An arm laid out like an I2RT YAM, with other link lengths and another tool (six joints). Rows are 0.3 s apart.
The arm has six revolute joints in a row. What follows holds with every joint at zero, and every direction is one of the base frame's.
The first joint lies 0.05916 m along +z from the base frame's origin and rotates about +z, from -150 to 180 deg.
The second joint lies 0.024 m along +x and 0.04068 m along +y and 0.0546 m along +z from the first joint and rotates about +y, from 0 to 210 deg.
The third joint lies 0.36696 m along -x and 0.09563 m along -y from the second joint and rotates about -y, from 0 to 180 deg.
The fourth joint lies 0.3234 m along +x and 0.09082 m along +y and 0.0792 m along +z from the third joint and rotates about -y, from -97 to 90 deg.
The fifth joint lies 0.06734 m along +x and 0.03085 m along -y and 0.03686 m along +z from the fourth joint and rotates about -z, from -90 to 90 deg.
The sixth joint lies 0.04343 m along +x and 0.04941 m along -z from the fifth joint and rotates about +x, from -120 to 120 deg.
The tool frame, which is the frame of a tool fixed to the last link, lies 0.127 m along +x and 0.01 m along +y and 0.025 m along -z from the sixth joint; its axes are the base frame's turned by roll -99, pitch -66.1 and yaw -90 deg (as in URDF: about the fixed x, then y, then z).
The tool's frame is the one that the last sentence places.
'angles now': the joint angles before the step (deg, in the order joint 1, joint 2, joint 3, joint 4, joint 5, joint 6). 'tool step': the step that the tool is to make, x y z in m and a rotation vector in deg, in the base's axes. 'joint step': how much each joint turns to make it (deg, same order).
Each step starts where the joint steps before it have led.
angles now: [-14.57, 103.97, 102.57, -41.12, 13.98, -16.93]
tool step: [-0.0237, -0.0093, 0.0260, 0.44, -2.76, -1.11]
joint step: [-1.95, -3.87, -1.21, -0.19, -1.40, 0.33]
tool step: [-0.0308, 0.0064, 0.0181, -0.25, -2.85, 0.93]
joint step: [-0.79, -6.15, -5.13, 1.90, -1.71, -0.62]
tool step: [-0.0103, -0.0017, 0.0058, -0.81, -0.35, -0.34]
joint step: [-0.36, -1.58, -1.01, 0.12, 0.38, -0.56]
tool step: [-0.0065, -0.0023, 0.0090, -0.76, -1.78, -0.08]
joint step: [-0.52, -1.61, -1.09, 1.49, -0.26, -0.41]
